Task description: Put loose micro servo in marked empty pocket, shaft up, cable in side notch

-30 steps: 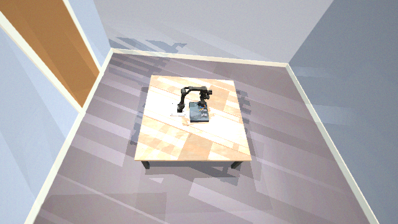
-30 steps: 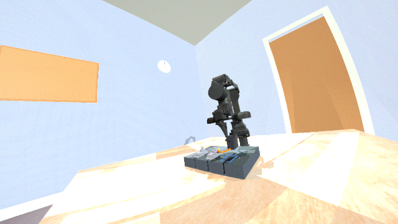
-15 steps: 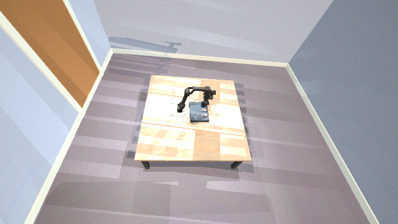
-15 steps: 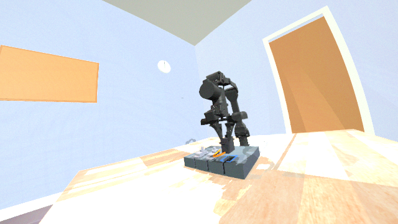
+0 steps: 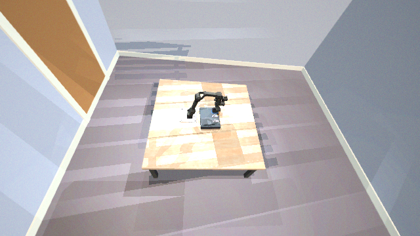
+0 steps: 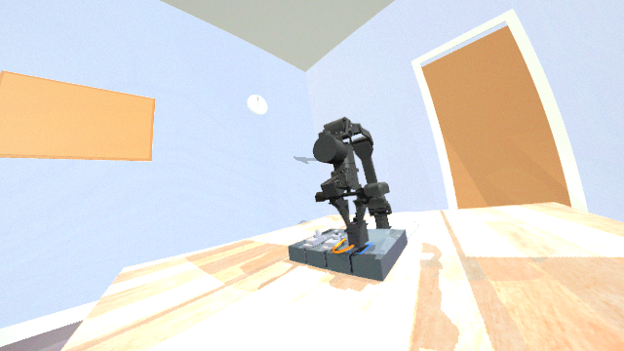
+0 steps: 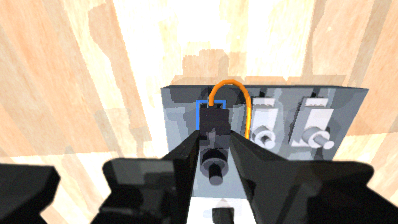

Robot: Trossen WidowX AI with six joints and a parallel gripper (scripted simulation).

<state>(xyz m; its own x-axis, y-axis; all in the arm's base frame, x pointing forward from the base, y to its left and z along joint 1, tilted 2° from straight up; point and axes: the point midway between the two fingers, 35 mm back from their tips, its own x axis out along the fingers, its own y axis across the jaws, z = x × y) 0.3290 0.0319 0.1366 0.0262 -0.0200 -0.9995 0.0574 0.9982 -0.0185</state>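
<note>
The robot deck is 130 mm behind my gripper tip, 70 mm to the right of it and 80 mm below it.
</note>
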